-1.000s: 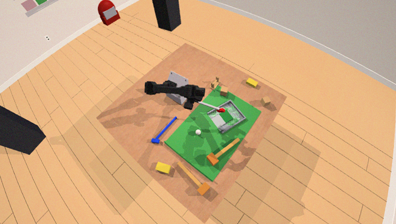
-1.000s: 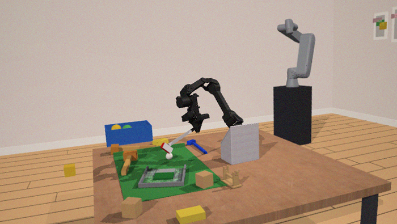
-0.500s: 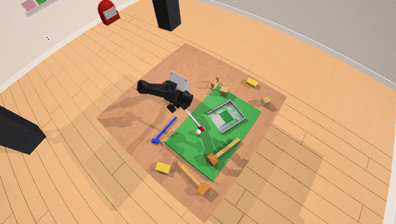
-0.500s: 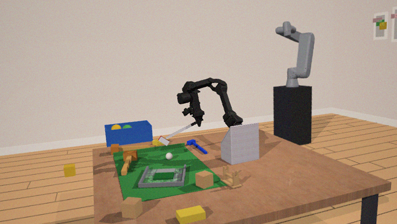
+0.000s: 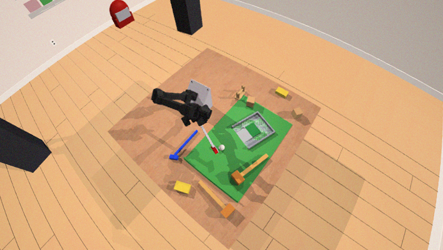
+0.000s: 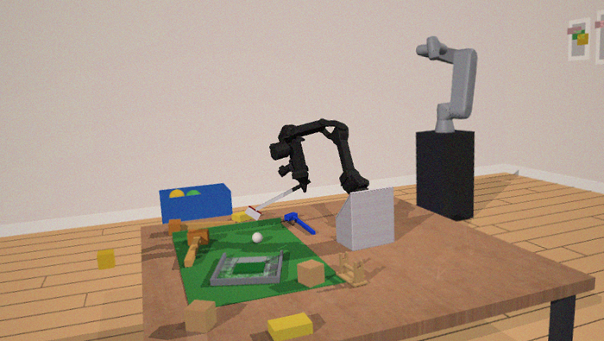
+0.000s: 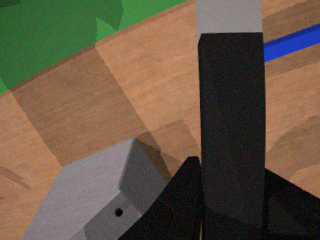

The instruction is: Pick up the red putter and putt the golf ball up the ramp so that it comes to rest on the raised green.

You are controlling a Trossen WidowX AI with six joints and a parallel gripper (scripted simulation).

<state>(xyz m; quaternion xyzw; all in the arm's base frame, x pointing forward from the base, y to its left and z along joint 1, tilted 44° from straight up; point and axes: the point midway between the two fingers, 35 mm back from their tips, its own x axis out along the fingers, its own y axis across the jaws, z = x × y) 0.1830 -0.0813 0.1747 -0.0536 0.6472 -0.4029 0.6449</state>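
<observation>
Right now my gripper tip is 100 mm short of the red putter, 50 mm to the left of it and 20 mm above it. Also, from my gripper tip: green mat 300 mm ahead, 180 mm below, 90 mm to the left; then white golf ball 200 mm ahead, 160 mm below, 30 mm to the right; then blue putter 170 mm below, 160 mm to the right, 40 mm behind.
</observation>
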